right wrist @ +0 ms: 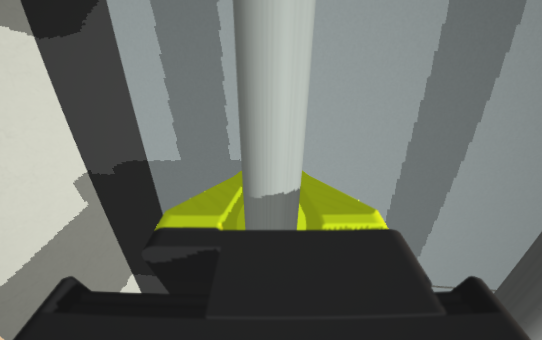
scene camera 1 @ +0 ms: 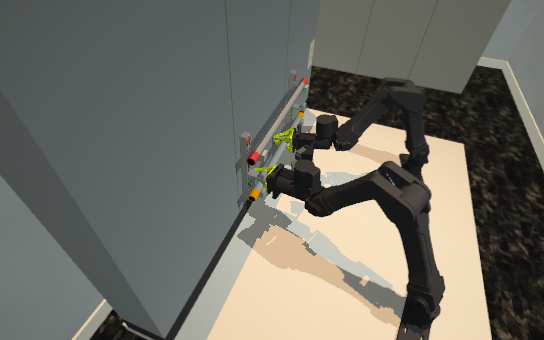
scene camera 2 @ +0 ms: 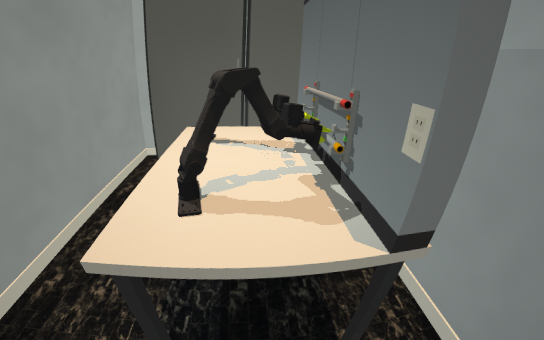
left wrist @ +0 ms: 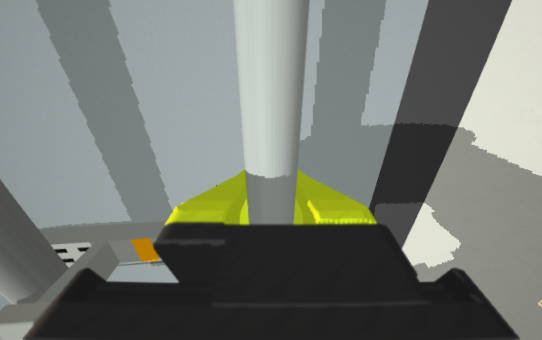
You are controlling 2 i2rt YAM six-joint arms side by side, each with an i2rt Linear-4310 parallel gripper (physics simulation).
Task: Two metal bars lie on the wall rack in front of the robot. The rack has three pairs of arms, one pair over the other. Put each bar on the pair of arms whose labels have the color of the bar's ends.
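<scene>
The orange-ended bar lies level at the lowest, green-labelled pair of arms. The red-ended bar lies on the top, red-labelled pair. The middle pair of the rack has orange labels; one orange label shows in the left wrist view. My left gripper is shut on the orange-ended bar near its lower end in scene camera 1. My right gripper is shut on the same bar farther up. The bar's contact with the lowest arms is mostly hidden.
The wall stands close behind the rack. The pale table lies below, with a dark strip along the wall. A wall outlet is beside the rack. The red-ended bar is close above both grippers.
</scene>
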